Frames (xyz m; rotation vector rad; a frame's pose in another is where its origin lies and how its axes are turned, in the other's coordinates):
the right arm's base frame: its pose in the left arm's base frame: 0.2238 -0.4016 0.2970 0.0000 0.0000 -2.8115
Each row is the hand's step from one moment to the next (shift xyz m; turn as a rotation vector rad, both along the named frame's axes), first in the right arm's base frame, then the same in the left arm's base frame.
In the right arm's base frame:
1: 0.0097 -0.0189 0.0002 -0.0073 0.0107 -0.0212
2: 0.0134 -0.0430 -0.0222 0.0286 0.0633 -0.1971
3: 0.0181 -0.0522 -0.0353 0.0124 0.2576 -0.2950
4: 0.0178 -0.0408 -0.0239 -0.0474 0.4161 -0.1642
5: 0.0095 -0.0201 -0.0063 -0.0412 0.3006 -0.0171
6: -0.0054 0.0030 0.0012 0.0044 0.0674 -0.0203
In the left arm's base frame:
1: -0.0153 0.0147 0.0002 0.0104 -0.0078 -0.0212
2: -0.0266 0.0363 -0.0222 -0.0065 -0.0692 -0.1971
3: -0.0340 0.0435 -0.0353 0.0718 -0.2477 -0.2950
4: -0.0301 0.0328 -0.0239 0.1797 -0.3783 -0.1642
5: -0.0155 0.0159 -0.0063 0.1364 -0.2710 -0.0171
6: 0.0061 -0.0011 0.0012 0.0177 -0.0652 -0.0203

